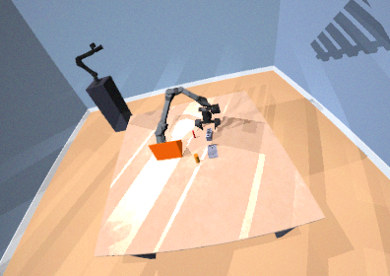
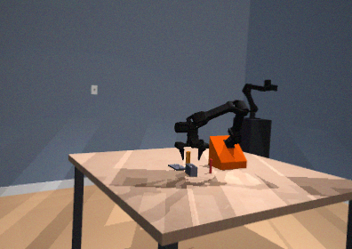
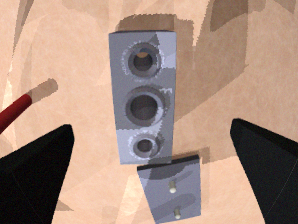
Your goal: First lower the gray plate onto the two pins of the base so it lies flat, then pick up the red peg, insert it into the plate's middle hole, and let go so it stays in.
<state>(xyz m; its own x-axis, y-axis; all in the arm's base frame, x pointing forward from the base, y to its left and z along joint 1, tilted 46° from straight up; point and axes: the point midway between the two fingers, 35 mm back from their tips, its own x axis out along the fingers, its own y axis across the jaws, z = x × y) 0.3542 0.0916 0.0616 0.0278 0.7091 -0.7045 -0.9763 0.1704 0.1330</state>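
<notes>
Now: the gray plate 40 mm below my gripper tip. Also, from my gripper tip: red peg: 120 mm behind, 40 mm below, 20 mm to the left; orange-yellow object: 220 mm to the right, 120 mm behind, 40 mm below; base: 150 mm to the right, 70 mm below.
</notes>
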